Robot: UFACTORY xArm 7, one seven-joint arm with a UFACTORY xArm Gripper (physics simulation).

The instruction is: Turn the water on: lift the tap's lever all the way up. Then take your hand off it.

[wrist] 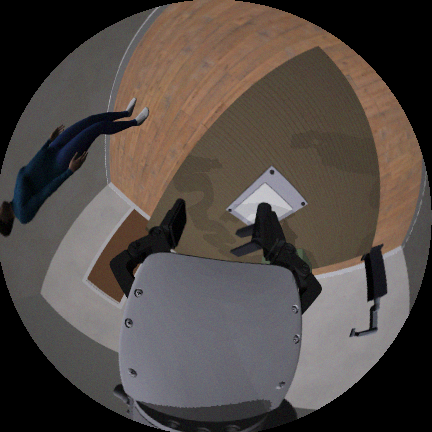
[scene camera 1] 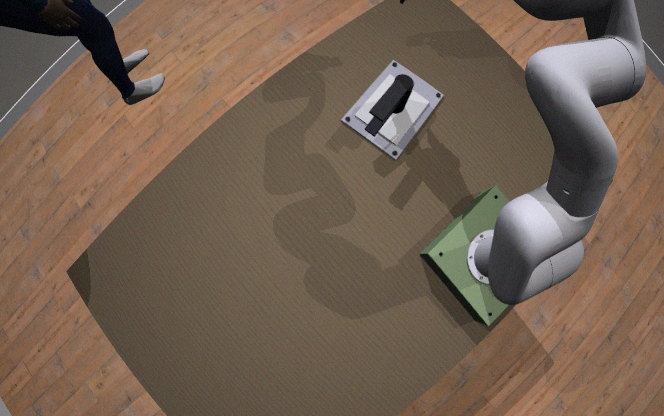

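There's my gripper [wrist: 225, 214], and I can see a dark lever [scene camera 1: 403, 84]. I can also see a grey plate [scene camera 1: 421, 87], and the wrist view shows that plate too [wrist: 271, 175].
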